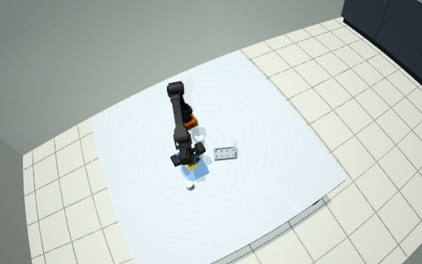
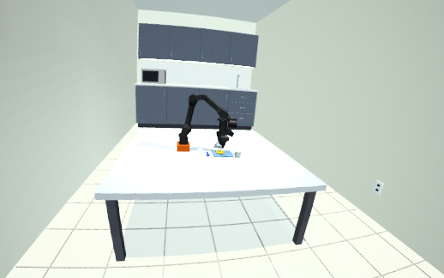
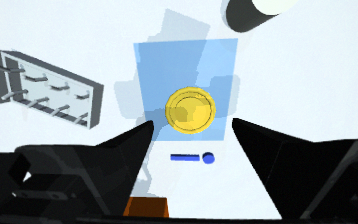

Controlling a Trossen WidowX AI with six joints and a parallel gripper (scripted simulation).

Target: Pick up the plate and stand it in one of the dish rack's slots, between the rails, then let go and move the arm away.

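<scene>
The yellow plate is 5 cm below my gripper tip and 1 cm behind it. Also, from my gripper tip: light blue mat (6 cm below, 1 cm ahead); small white cup (10 cm ahead, 8 cm to the right, 4 cm below); grey dish rack (19 cm to the left, 6 cm ahead, 4 cm below).
</scene>
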